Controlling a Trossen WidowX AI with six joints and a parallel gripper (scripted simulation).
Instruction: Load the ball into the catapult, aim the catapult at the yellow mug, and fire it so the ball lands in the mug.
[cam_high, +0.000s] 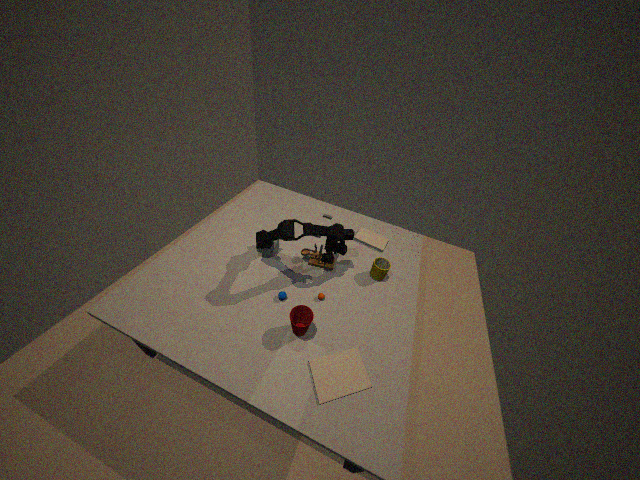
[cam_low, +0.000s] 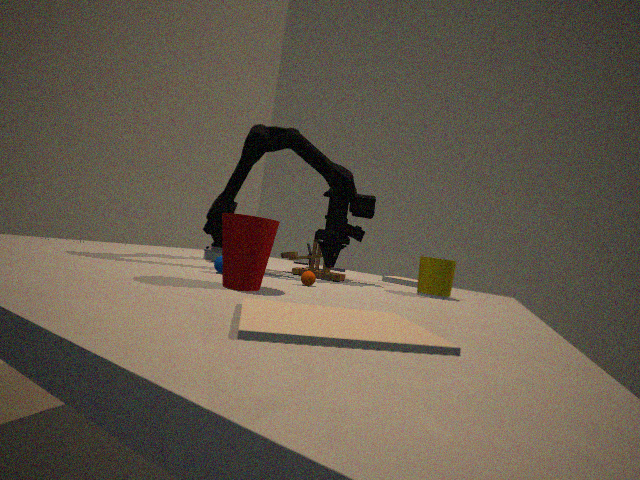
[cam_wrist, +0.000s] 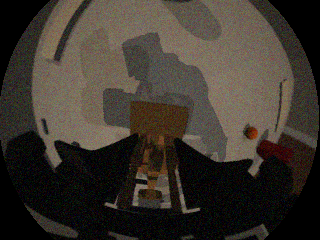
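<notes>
The orange ball is 23 cm to the right of my gripper tip, 4 cm ahead of it and 2 cm below it. The rest, counted from my gripper tip: wooden catapult (7 cm behind, 2 cm above, 1 cm to the left); then yellow mug (28 cm ahead, 4 cm to the left); then blue ball (30 cm to the right, 13 cm behind, 1 cm below).
</notes>
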